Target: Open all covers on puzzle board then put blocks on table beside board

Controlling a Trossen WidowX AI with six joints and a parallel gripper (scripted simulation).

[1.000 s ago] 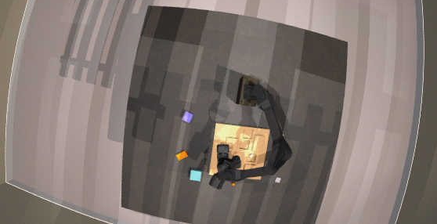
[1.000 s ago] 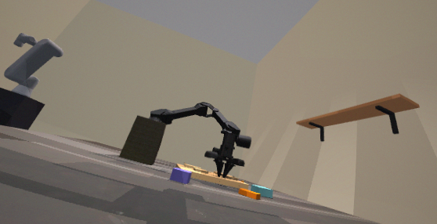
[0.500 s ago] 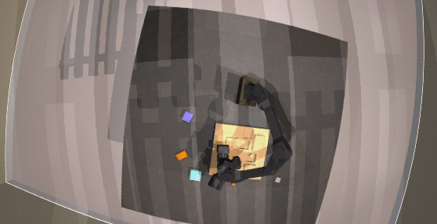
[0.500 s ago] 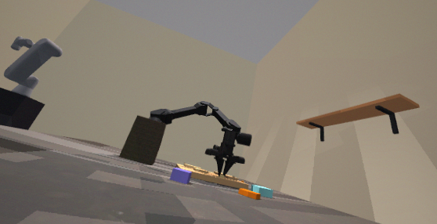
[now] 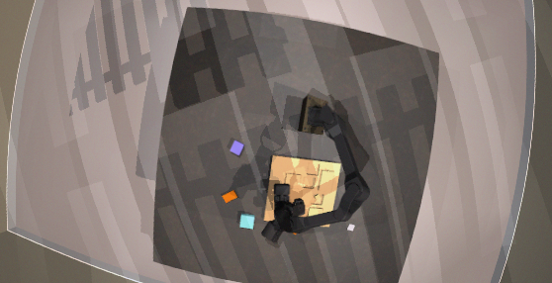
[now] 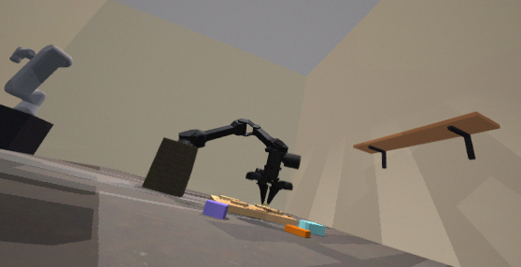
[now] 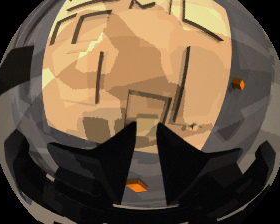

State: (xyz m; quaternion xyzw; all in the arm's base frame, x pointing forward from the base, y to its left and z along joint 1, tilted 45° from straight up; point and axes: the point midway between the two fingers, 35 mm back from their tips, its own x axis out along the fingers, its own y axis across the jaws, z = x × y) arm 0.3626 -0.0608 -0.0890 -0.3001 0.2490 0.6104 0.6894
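Right now my gripper tip is 2 cm past the puzzle board, 11 cm to the right of it and 3 cm above it. Round my gripper tip: cyan block 11 cm ahead, 15 cm to the right, 3 cm below; orange block 22 cm to the right, 4 cm below; tiny orange piece 16 cm ahead, 7 cm to the left, 4 cm below.
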